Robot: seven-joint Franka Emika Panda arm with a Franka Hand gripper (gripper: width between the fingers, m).
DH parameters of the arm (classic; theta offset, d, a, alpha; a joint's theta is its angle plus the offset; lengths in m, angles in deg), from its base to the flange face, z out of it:
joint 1: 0 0.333 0 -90
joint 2: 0 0 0 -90
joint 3: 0 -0.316 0.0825 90
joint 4: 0 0 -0.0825 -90
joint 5: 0 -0.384 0 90
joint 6: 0 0 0.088 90
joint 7: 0 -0.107 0 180
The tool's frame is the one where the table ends.
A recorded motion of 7 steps. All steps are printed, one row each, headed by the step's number.
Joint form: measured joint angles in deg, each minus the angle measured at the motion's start. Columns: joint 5, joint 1, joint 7, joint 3, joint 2, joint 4, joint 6.
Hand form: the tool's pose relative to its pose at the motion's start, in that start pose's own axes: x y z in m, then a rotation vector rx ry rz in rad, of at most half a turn. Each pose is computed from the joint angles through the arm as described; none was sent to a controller.
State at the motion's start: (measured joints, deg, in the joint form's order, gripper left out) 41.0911 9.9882 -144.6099 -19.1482 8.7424 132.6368 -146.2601
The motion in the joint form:
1: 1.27 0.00 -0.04 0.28 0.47 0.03 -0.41
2: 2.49 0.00 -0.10 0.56 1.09 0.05 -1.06
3: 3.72 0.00 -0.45 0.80 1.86 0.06 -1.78
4: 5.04 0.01 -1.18 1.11 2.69 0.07 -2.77
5: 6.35 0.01 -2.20 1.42 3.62 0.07 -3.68
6: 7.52 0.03 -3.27 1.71 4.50 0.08 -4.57
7: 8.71 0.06 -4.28 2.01 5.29 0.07 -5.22
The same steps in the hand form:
1: 0.0006 0.0008 0.0041 0.0046 0.0036 -0.0157
2: 0.0005 0.0020 0.0090 0.0087 0.0031 -0.0310
3: -0.0003 0.0037 0.0148 0.0112 0.0010 -0.0428
4: -0.0012 0.0054 0.0207 0.0153 -0.0045 -0.0488
5: -0.0022 0.0076 0.0276 0.0167 -0.0094 -0.0499
6: -0.0033 0.0100 0.0339 0.0173 -0.0153 -0.0486
7: -0.0038 0.0123 0.0399 0.0175 -0.0178 -0.0484

